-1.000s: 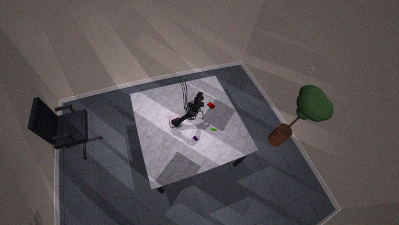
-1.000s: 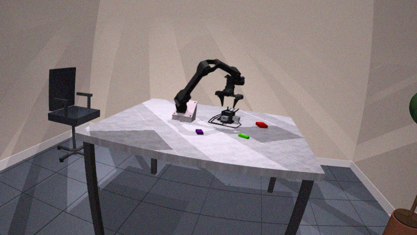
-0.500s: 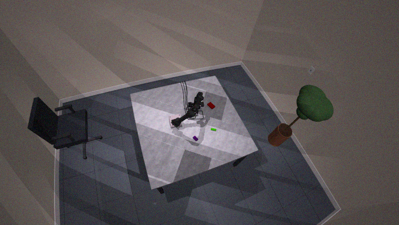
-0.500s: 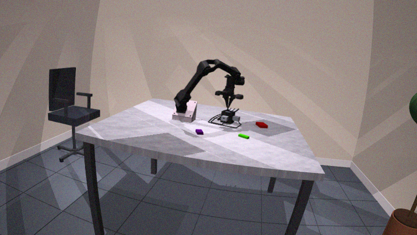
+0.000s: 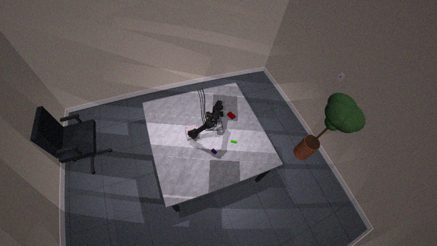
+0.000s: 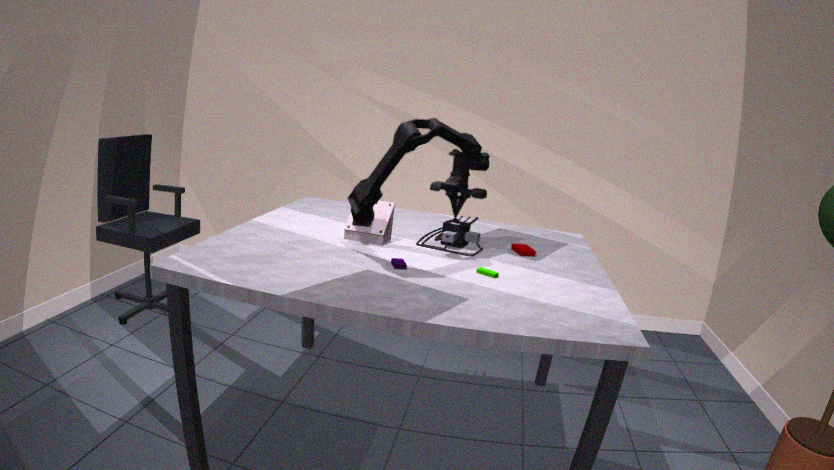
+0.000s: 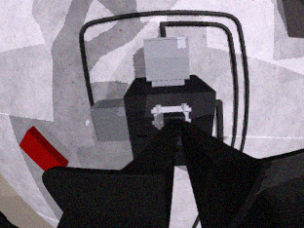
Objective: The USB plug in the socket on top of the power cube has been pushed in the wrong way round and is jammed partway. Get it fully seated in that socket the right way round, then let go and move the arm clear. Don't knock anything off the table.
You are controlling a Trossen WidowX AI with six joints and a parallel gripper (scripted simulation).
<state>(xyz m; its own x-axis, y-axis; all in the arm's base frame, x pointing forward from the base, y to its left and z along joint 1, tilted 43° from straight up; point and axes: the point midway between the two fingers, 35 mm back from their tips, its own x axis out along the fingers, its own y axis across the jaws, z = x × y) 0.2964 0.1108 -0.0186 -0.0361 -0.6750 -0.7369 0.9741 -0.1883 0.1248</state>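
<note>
Right now my gripper tip is 1 cm to the right of the USB socket and 4 cm above it. From my gripper tip the other things lie so: green block 14 cm ahead, 29 cm to the right, 10 cm below; red block 25 cm ahead, 5 cm to the left, 10 cm below; grey USB plug 2 cm below.
</note>
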